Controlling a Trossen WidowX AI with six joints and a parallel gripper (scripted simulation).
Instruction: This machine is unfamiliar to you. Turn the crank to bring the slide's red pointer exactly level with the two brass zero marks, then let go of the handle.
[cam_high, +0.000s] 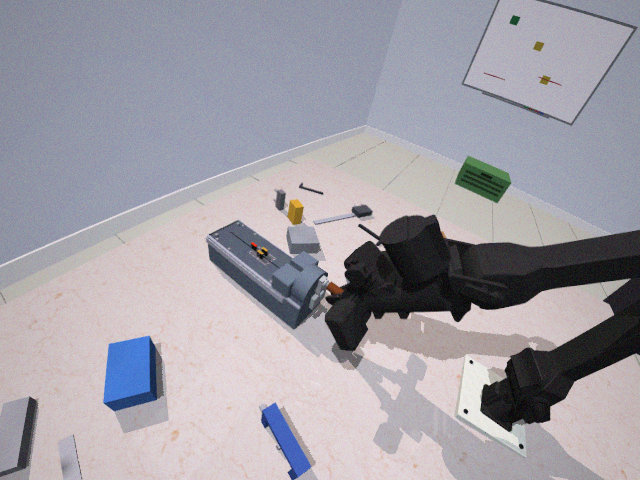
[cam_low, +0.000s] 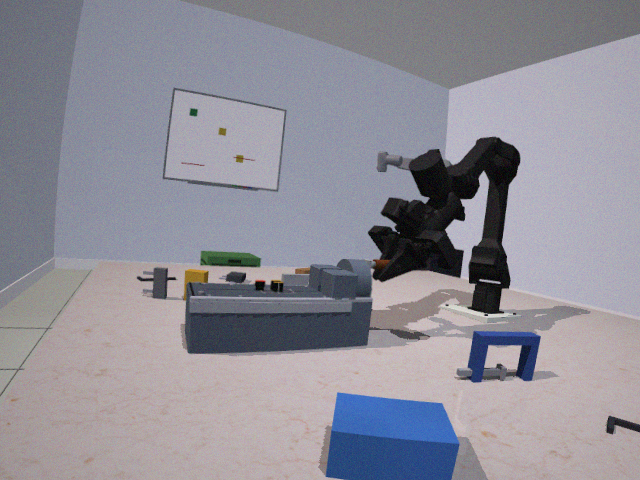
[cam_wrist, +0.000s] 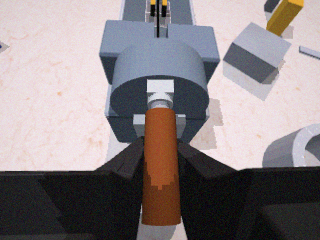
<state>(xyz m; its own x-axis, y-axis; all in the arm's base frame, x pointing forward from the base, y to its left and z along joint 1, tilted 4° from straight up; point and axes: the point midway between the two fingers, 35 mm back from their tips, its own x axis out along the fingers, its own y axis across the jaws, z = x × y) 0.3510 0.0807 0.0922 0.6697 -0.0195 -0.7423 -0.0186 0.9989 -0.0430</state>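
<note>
The red pointer lies 19 cm ahead of my gripper tip and 1 cm below it. Also, from my gripper tip: brown crank handle: 2 cm behind, 2 cm above; then blue bracket: 7 cm behind, 20 cm to the left, 6 cm below; then grey block: 18 cm ahead, 16 cm to the right, 8 cm below.
</note>
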